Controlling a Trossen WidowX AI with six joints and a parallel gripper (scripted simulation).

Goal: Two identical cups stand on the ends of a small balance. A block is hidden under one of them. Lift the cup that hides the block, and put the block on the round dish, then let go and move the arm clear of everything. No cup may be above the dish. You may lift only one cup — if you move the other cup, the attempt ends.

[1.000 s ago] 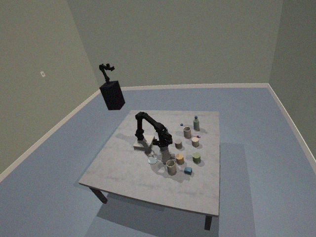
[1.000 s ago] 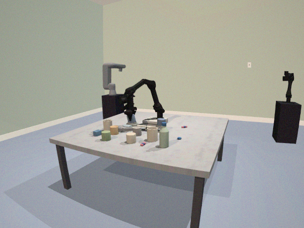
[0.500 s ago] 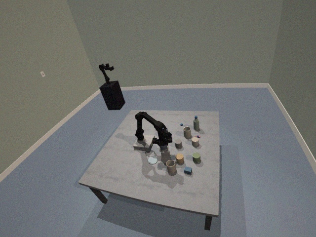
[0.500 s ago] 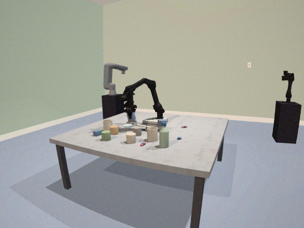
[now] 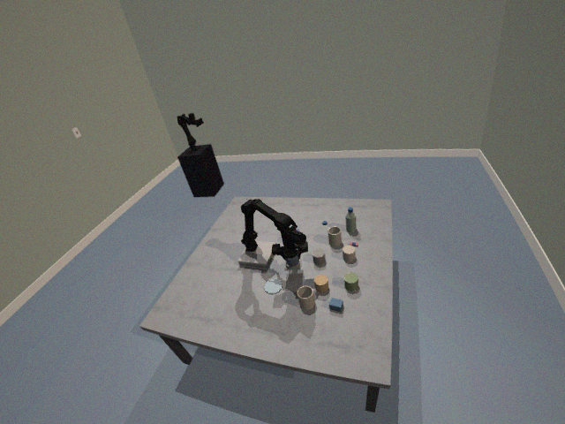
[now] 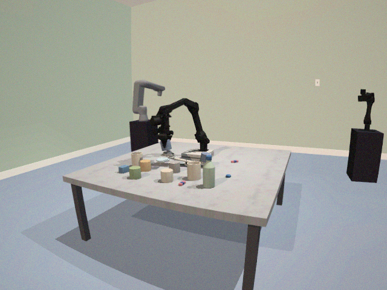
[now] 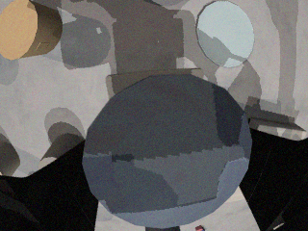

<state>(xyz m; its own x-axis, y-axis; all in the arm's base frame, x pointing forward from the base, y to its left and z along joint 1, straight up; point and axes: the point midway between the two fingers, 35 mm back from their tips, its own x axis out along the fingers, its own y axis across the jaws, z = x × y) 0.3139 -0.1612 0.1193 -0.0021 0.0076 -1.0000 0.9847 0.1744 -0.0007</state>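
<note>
The pale blue round dish lies 110 mm behind my gripper tip, 90 mm to the right of it and 130 mm below it. From my gripper tip the other things lie so: blue-grey cup 20 mm to the right, 10 mm above; then balance beam 30 mm behind, 140 mm to the left, 90 mm below; then orange cylinder 150 mm ahead, 60 mm to the right, 90 mm below.
</note>
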